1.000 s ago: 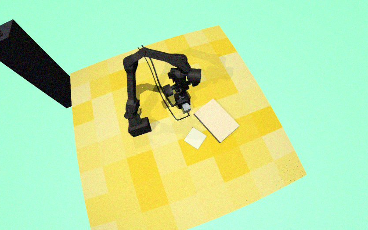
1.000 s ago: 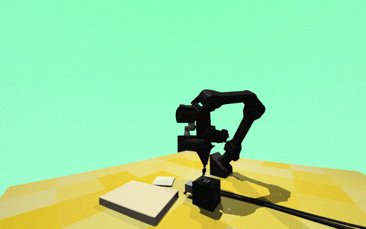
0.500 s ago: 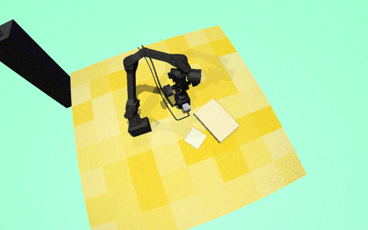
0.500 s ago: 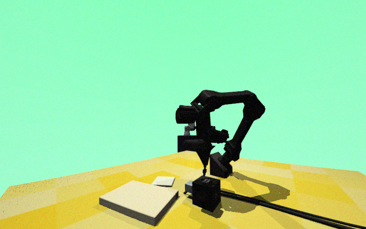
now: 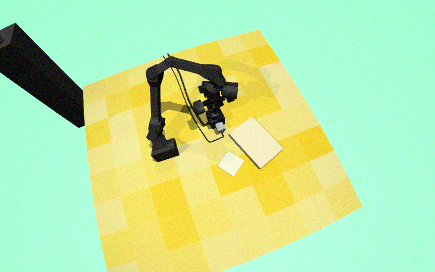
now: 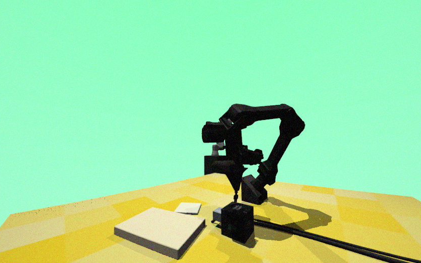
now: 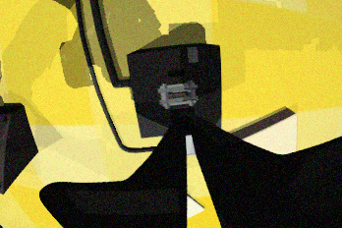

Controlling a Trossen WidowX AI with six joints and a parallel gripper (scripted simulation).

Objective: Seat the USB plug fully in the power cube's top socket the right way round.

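Right now my gripper tip is 6 cm above the USB socket. The rest, counted from my gripper tip: beige box 15 cm ahead, 20 cm to the right, 12 cm below; then pad 2 cm behind, 25 cm to the right, 12 cm below; then USB plug 2 cm below.
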